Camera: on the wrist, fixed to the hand. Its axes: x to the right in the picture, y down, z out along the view.
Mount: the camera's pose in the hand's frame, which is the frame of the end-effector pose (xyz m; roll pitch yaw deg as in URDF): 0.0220 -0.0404 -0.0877 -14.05 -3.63 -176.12
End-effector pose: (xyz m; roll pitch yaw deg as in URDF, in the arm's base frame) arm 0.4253 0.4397 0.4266 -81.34 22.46 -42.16
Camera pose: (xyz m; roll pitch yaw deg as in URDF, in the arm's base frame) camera 0.3857 0.3504 0.4429 68.82 -26.80 134.47
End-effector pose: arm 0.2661 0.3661 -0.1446 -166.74 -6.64 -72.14
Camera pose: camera 0.2877 0.3616 -0.0481 152.17 9.26 103.20
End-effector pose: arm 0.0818 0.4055 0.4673 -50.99 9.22 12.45
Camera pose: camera 0.1195 0.3180 0.4403 37.14 -14.52 -167.95
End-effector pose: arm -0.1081 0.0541 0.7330 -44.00 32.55 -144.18
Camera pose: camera -0.1605 0.1272 0.6916 29.88 -37.85 36.15
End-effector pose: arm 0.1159 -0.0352 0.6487 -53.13 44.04 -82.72
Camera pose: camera 0.0225 -0.0489 0.6188 39.85 -49.32 96.39
